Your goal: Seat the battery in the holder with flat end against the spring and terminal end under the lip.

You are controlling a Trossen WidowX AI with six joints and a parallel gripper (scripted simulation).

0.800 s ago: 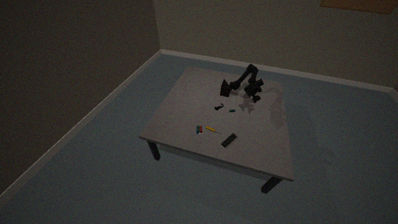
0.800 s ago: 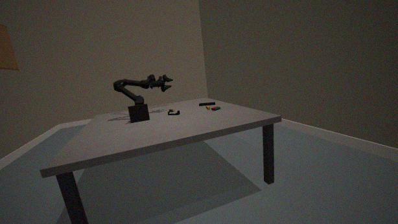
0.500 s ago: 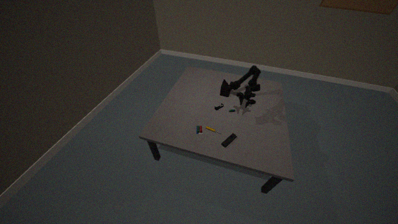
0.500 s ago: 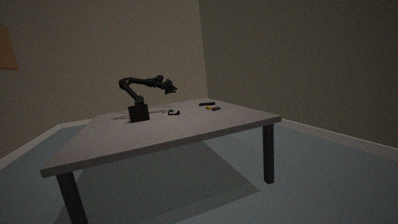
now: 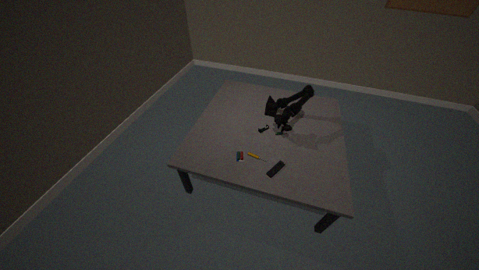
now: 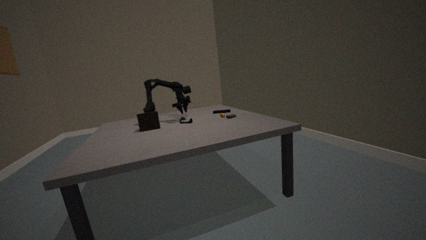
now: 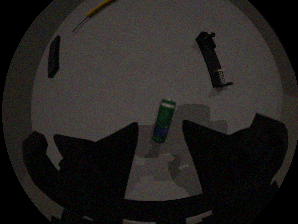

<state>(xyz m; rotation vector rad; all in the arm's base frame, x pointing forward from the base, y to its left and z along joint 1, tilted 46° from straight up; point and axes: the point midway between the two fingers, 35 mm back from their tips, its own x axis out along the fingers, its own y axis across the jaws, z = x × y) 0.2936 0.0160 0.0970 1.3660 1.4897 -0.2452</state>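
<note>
Now: the battery 1 cm behind my gripper tip and 5 cm below it. The rest, counted from my gripper tip: yellow screwdriver (29 cm ahead, 14 cm to the right, 5 cm below).
</note>
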